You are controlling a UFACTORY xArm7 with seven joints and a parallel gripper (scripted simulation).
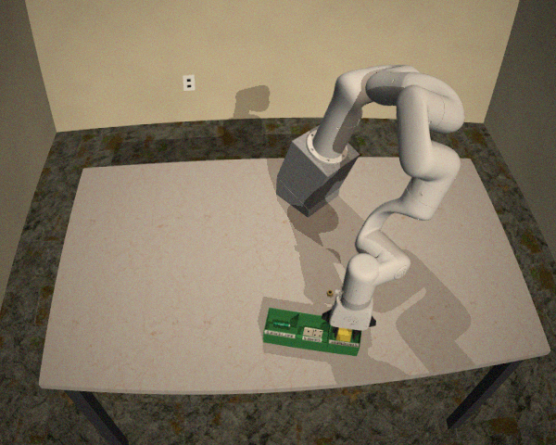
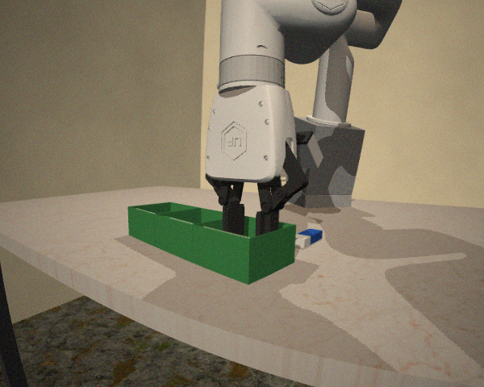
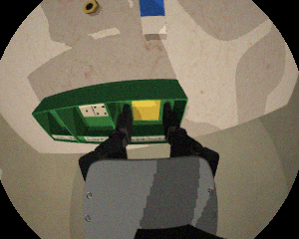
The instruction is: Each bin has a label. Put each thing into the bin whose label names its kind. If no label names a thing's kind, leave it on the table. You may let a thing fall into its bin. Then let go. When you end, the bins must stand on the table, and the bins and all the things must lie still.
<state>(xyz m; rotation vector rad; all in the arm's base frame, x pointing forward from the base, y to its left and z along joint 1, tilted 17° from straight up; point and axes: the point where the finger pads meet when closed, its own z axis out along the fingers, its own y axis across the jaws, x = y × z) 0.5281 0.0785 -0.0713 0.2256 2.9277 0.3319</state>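
My hand is 30 mm above the yellow block. Round my hand: brown piece (150 mm behind, 40 mm to the right, 40 mm below); then white domino (10 mm behind, 80 mm to the right, 30 mm below); then blue-and-white block (120 mm behind, 20 mm to the left, 40 mm below).
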